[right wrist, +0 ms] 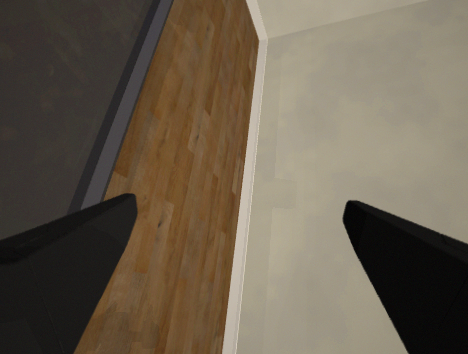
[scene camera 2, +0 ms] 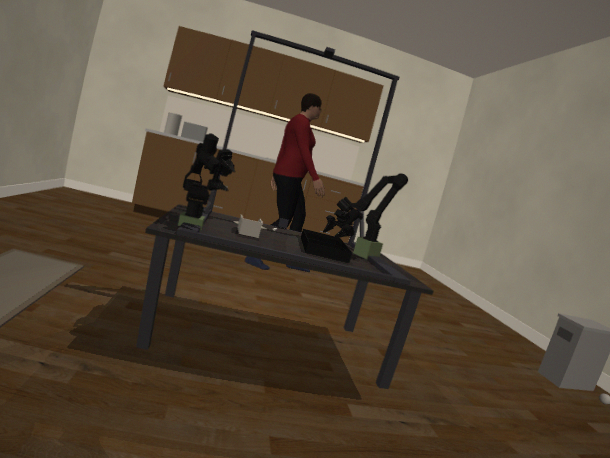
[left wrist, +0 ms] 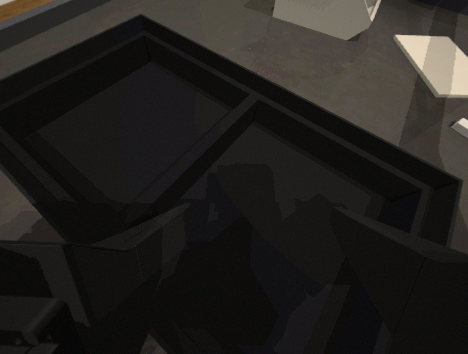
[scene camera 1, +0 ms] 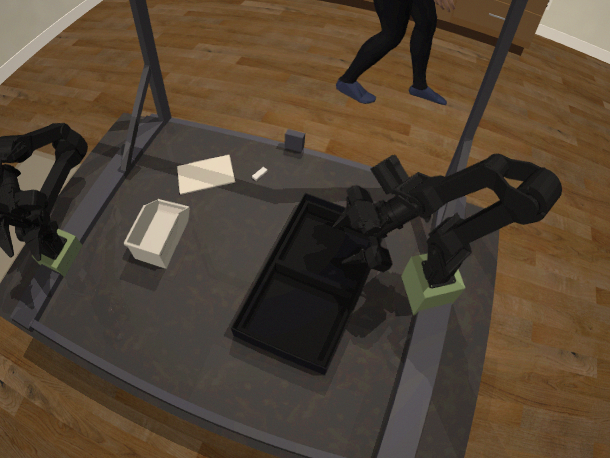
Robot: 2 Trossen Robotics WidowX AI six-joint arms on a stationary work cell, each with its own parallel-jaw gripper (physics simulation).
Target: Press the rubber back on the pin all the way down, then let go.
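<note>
My left gripper is open and holds nothing. It hangs low over the far compartment of the black two-compartment tray. The tray's inside is very dark, and I cannot make out the rubber or the pin in any view. My right gripper is open and empty.
A white open box, a flat cream sheet, a small white piece and a grey block lie on the table. A green arm base stands beside the tray. A person walks behind the table.
</note>
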